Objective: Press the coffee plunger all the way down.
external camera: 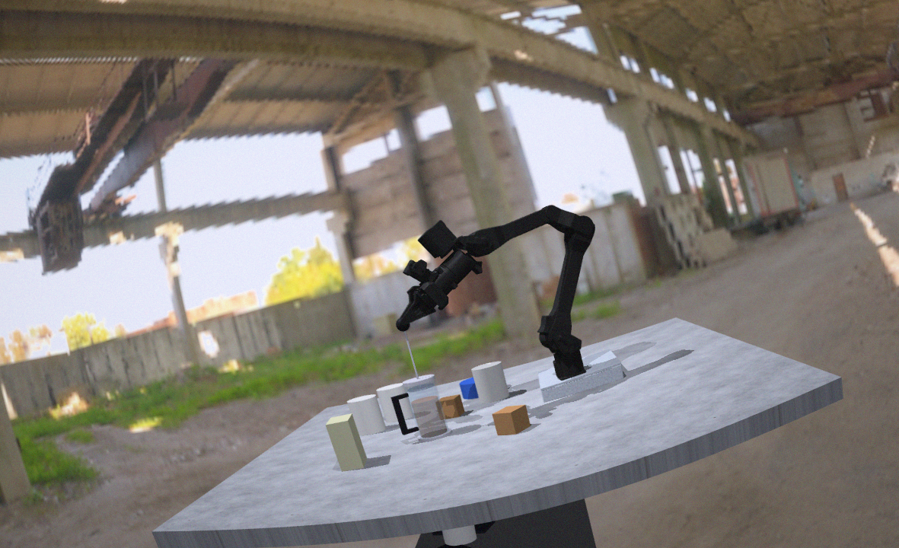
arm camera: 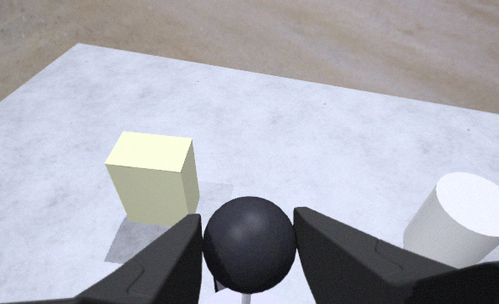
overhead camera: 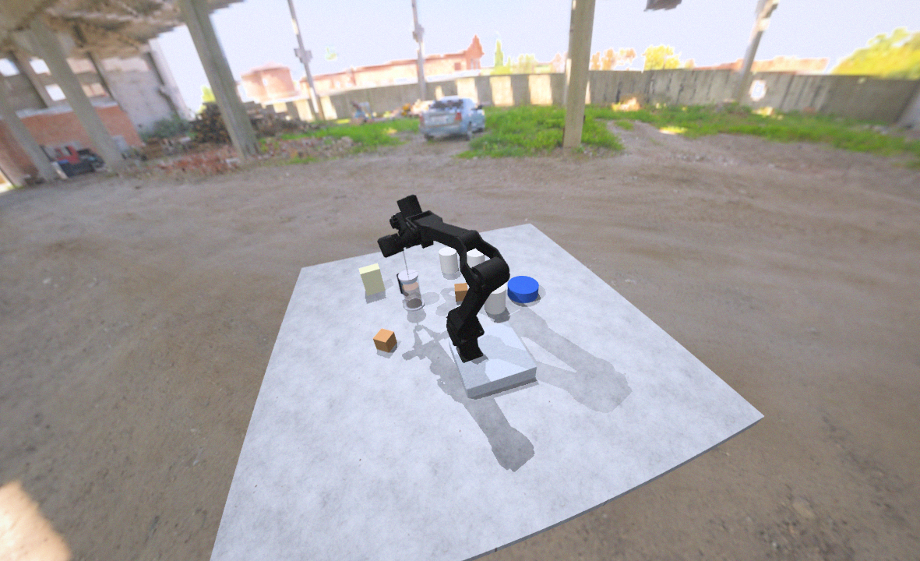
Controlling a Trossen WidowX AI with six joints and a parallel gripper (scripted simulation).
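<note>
Now: the coffee press 14 cm below my gripper tip, 1 cm to the left of it and 1 cm ahead of it. Also, from my gripper tip: pale yellow block 21 cm below, 16 cm ahead, 14 cm to the left; then blue disc 42 cm to the right, 25 cm below, 12 cm behind.
</note>
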